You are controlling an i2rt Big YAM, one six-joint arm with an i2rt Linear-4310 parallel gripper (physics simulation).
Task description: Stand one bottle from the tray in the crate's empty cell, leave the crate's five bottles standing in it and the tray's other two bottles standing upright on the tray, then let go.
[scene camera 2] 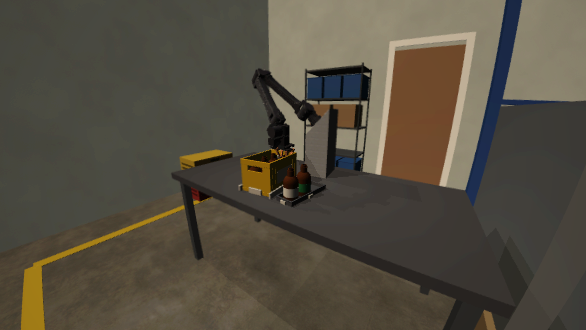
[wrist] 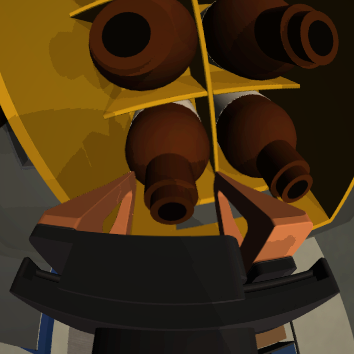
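Where they show: gripper, fingertip midpoint: (wrist: 174,178); arm's base, link origin: (scene camera 2: 319,125).
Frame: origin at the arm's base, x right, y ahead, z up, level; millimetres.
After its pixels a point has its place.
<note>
The yellow crate (scene camera 2: 256,176) @(x 73, y 531, z -226 mm) (wrist: 30,60) @(x 9, y 400, z -168 mm) stands on the table with brown bottles in its cells. My gripper (scene camera 2: 285,151) @(x 66, y 305, z -189 mm) (wrist: 174,178) @(x 66, y 305, z -189 mm) is over the crate's far end, fingers apart. A brown bottle (wrist: 167,142) @(x 64, y 328, z -198 mm) with a white label stands in a corner cell, its neck between the open fingers, a gap on each side. Beside it is another bottle (wrist: 255,132) @(x 130, y 329, z -202 mm); two more bottles (wrist: 170,45) @(x 71, y 390, z -168 mm) (wrist: 240,40) @(x 113, y 393, z -200 mm) show further up in the wrist view. Other cells are out of that view. On the black tray (scene camera 2: 318,189) @(x -180, y 340, z -300 mm), a white-label bottle (scene camera 2: 290,186) @(x -126, y 515, z -237 mm) and a green-label bottle (scene camera 2: 303,181) @(x -142, y 429, z -236 mm) stand upright.
A tall grey panel (scene camera 2: 317,145) @(x -53, y 126, z -115 mm) stands on the table (scene camera 2: 400,220) @(x -580, y 387, z -321 mm) behind the tray, close to the arm. White brackets (scene camera 2: 255,191) @(x 74, y 543, z -304 mm) sit at the crate's base. A shelf rack (scene camera 2: 332,71) and a yellow cabinet (scene camera 2: 206,157) are beyond the table.
</note>
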